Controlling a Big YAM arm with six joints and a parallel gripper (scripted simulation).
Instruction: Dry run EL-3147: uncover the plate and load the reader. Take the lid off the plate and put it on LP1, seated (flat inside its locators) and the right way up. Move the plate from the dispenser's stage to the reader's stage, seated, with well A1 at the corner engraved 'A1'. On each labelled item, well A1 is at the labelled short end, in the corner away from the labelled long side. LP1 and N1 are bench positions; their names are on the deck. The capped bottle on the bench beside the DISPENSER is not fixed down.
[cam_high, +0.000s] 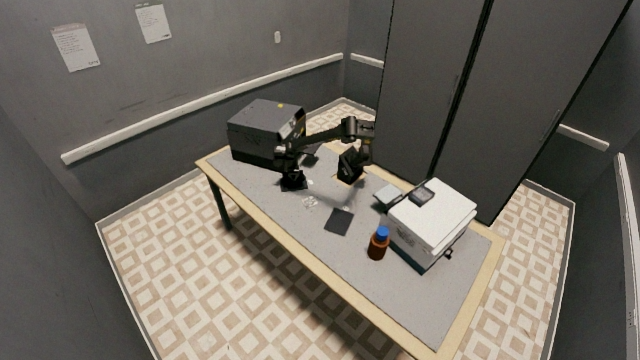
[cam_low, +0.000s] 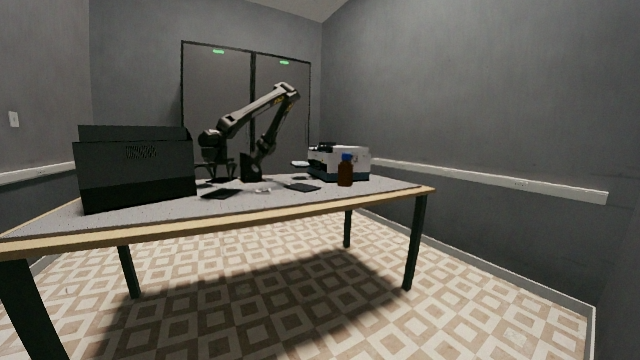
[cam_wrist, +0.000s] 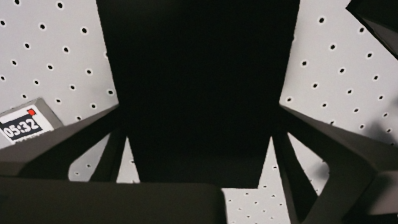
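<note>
My gripper is now 8 cm past the LP1 label, 6 cm to the right of it and 7 cm above it. Also, from my hand: dark lid right at my hand; then dark flat pad 6 cm ahead, 39 cm to the left, 7 cm below; then white multi-well plate 20 cm behind, 52 cm to the left, 3 cm above.
</note>
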